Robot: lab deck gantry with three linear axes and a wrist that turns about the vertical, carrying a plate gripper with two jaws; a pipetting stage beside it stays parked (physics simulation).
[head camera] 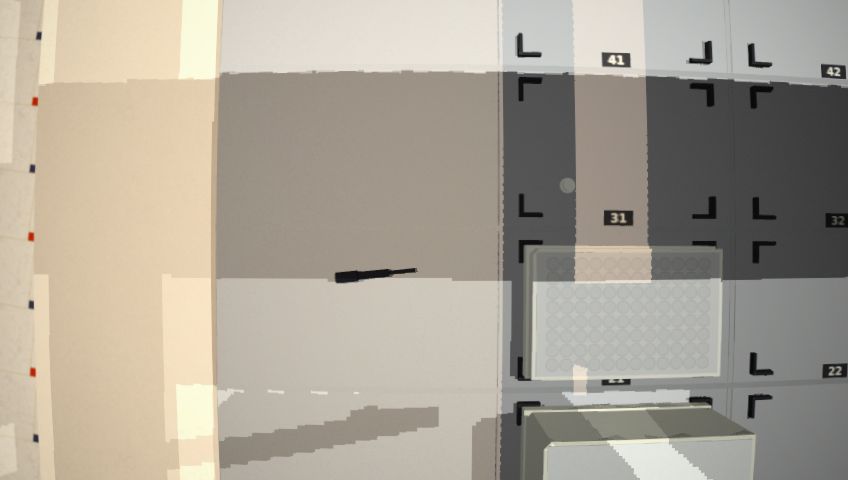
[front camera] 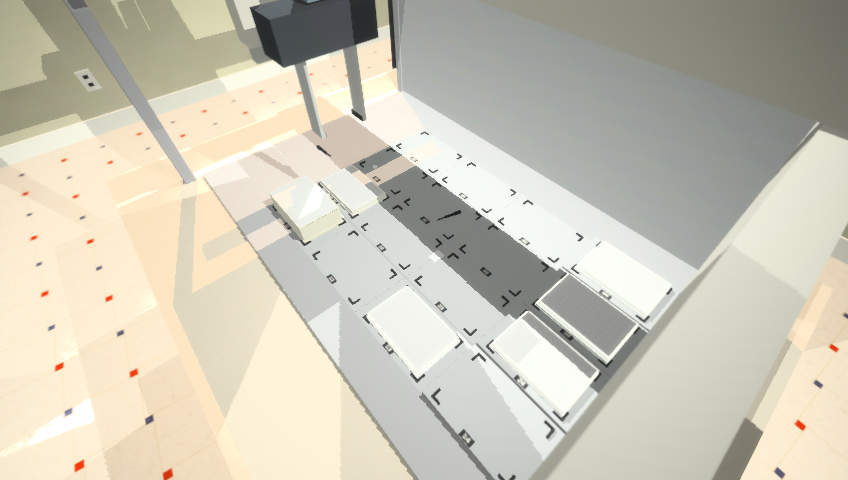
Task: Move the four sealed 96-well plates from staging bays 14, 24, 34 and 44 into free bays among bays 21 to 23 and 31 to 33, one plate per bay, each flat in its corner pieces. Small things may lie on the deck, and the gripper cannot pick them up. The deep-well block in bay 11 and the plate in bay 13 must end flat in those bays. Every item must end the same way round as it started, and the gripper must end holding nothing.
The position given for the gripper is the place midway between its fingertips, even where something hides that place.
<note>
In view: the gripper (front camera: 339, 125), a sealed plate (front camera: 417, 335), a sealed plate (front camera: 636, 287), a sealed plate (front camera: 602, 328) and a sealed plate (front camera: 554, 370).
</note>
